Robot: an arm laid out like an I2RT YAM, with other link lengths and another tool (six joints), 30 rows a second.
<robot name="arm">
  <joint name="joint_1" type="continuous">
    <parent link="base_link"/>
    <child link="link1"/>
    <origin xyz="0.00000 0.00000 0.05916"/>
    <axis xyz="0 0 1"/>
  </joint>
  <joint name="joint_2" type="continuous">
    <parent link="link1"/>
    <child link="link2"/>
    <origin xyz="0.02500 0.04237 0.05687" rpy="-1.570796 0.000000 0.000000"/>
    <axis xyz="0 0 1"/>
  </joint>
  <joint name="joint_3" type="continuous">
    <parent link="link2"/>
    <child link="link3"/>
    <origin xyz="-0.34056 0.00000 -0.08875" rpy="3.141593 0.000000 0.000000"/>
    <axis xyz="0 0 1"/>
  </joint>
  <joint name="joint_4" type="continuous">
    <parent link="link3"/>
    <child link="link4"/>
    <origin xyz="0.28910 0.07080 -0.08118"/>
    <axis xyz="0 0 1"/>
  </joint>
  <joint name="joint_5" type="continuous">
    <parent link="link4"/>
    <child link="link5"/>
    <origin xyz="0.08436 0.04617 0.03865" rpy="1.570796 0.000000 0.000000"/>
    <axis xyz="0 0 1"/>
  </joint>
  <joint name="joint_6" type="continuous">
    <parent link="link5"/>
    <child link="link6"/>
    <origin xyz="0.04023 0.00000 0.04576" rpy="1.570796 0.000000 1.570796"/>
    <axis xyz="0 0 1"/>
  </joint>
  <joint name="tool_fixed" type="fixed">
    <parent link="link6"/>
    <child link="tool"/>
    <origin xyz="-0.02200 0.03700 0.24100" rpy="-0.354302 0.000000 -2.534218"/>
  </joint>
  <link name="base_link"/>
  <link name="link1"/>
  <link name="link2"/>
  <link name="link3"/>
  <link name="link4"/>
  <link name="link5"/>
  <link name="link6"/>
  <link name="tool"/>
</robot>
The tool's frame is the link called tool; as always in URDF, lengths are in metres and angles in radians. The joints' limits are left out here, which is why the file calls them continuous.
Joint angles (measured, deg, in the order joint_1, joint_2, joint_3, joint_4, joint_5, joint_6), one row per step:
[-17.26 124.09 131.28 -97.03 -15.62 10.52]
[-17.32 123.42 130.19 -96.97 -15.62 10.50]
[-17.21 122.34 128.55 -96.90 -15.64 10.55]
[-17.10 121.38 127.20 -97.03 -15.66 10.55]
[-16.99 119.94 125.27 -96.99 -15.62 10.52]
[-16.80 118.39 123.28 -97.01 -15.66 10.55]
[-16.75 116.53 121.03 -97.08 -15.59 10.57]
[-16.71 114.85 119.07 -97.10 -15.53 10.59]
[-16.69 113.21 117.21 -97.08 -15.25 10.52]
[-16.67 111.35 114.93 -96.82 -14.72 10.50]
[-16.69 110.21 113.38 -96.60 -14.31 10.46]
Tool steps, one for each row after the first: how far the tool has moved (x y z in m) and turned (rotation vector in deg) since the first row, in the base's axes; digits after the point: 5 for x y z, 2 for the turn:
[-0.00457 0.00090 0.00037 0.11 0.34 -0.04]
[-0.01145 0.00408 0.00147 0.27 0.81 0.02]
[-0.01834 0.00720 0.00295 0.45 1.30 0.13]
[-0.02718 0.01059 0.00516 0.54 1.74 0.27]
[-0.03666 0.01516 0.00791 0.71 2.18 0.43]
[-0.04816 0.01869 0.01133 0.78 2.64 0.46]
[-0.05813 0.02170 0.01442 0.81 2.95 0.48]
[-0.06791 0.02340 0.01697 0.59 3.21 0.58]
[-0.07877 0.02423 0.01830 0.13 3.51 0.63]
[-0.08595 0.02424 0.01814 -0.21 3.80 0.67]

